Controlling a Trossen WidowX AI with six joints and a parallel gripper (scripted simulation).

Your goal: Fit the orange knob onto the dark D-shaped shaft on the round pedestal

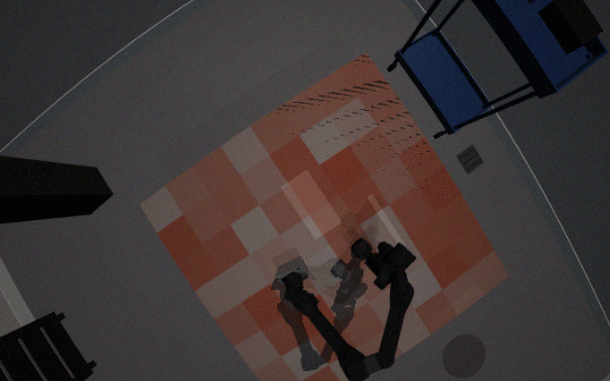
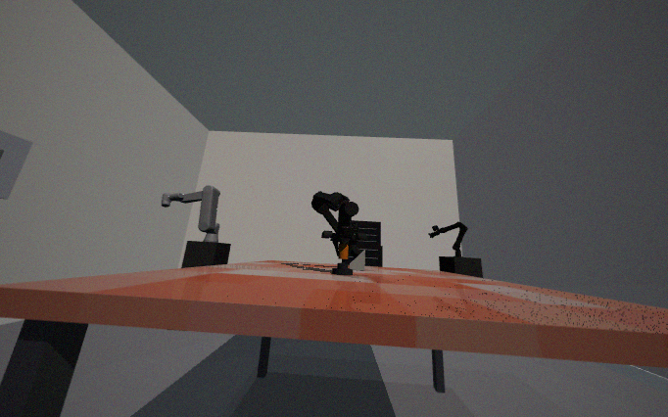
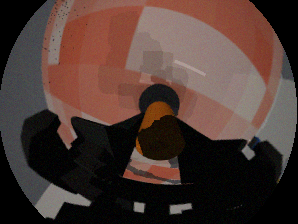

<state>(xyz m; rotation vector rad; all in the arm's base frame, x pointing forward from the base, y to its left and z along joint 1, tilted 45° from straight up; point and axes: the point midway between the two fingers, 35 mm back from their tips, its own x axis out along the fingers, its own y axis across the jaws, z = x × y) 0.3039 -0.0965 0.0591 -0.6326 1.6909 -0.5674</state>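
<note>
My gripper tip is 2 cm below the orange knob. Also, from my gripper tip: dark round pedestal 4 cm below.
</note>
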